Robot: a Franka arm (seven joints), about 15 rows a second.
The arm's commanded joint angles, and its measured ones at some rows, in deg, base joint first. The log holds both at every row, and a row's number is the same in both.
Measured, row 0:
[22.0, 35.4, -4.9, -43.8, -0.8, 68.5, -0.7]
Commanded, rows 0 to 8:
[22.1, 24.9, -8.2, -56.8, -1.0, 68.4, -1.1]
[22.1, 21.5, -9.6, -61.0, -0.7, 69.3, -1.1]
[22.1, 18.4, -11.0, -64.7, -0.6, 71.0, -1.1]
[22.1, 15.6, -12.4, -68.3, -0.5, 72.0, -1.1]
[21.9, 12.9, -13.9, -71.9, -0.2, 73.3, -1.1]
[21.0, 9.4, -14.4, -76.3, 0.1, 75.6, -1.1]
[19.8, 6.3, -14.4, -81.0, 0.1, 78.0, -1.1]
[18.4, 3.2, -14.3, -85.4, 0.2, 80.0, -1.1]
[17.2, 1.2, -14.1, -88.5, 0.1, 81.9, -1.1]
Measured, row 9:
[18.8, 10.0, -14.6, -75.4, -0.6, 76.2, -0.9]
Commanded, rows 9 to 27:
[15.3, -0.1, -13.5, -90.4, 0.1, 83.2, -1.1]
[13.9, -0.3, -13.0, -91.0, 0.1, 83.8, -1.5]
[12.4, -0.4, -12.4, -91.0, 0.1, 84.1, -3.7]
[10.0, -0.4, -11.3, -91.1, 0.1, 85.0, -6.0]
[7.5, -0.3, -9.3, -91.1, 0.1, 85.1, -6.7]
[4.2, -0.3, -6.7, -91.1, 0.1, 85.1, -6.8]
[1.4, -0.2, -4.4, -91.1, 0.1, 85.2, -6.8]
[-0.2, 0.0, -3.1, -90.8, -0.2, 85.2, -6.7]
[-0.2, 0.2, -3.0, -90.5, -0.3, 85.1, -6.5]
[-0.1, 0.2, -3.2, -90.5, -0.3, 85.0, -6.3]
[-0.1, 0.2, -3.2, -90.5, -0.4, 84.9, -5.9]
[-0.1, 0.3, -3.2, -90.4, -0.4, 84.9, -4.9]
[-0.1, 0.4, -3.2, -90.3, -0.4, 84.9, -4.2]
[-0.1, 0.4, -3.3, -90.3, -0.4, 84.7, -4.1]
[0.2, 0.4, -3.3, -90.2, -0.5, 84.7, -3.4]
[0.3, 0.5, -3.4, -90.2, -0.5, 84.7, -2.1]
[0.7, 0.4, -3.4, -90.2, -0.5, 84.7, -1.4]
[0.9, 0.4, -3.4, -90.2, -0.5, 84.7, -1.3]
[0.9, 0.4, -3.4, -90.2, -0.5, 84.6, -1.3]
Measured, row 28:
[0.7, 1.0, -3.9, -89.6, -0.5, 84.2, -3.2]
